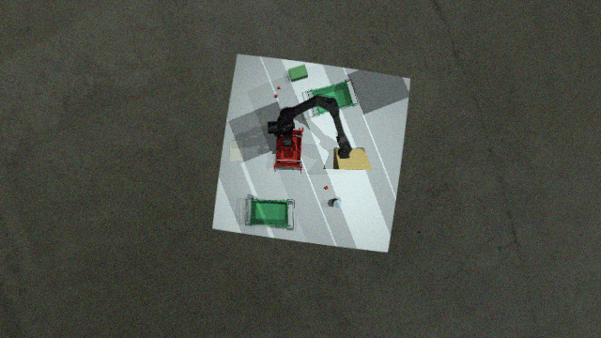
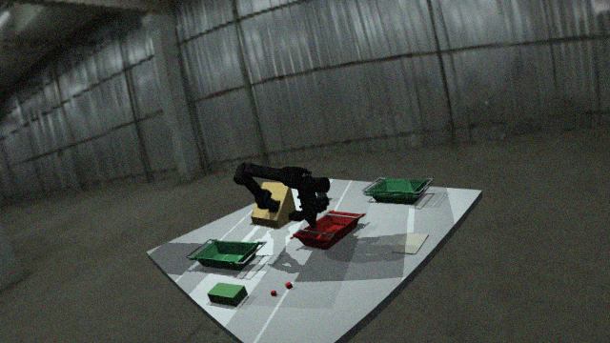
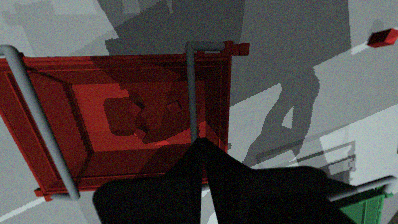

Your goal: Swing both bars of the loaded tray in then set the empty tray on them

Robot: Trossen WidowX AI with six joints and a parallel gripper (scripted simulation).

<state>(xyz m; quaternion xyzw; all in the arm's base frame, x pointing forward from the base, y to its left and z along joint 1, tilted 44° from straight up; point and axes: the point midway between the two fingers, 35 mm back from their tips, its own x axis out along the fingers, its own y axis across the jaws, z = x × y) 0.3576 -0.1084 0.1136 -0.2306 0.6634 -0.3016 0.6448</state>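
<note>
Right now the green tray is 31 cm behind my gripper tip, 25 cm to the right of it and 4 cm below it. The rest, counted from my gripper tip: pale flat card: 39 cm ahead, 9 cm to the left, 9 cm below; then dark green box: 8 cm behind, 45 cm to the right, 7 cm below; then grey cylinder: 31 cm behind, 48 cm to the left, 5 cm below.
</note>
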